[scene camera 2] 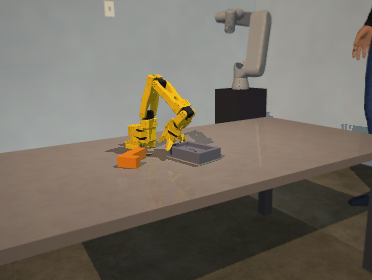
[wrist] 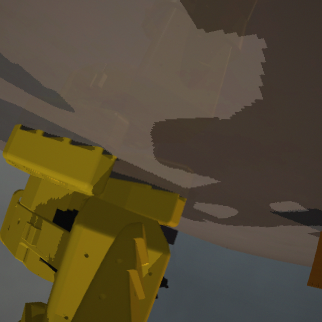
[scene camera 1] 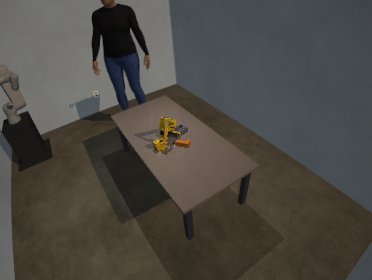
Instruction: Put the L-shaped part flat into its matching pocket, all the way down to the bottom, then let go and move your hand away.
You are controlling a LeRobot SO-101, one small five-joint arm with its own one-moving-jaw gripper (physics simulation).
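The orange L-shaped part (scene camera 1: 183,143) (scene camera 2: 131,160) lies flat on the table near the arm's base, apart from the grey pocket block; an orange edge of it (wrist: 316,265) shows at the right of the wrist view. The grey block (scene camera 1: 183,128) (scene camera 2: 206,156) stands on the table beyond the arm; the outline of its recess is too small to make out. My gripper (scene camera 1: 176,134) (scene camera 2: 176,143) is open with nothing between the jaws. It points down at the block's near side, away from the orange part. Whether a jaw touches the block cannot be told.
The yellow arm's base (scene camera 1: 159,145) (scene camera 2: 141,136) stands on the brown table (scene camera 1: 200,185) (scene camera 2: 65,200), close to the orange part. A person (scene camera 1: 115,35) stands past the table's far end. A grey robot arm (scene camera 1: 14,95) (scene camera 2: 257,45) stands on a dark pedestal off the table.
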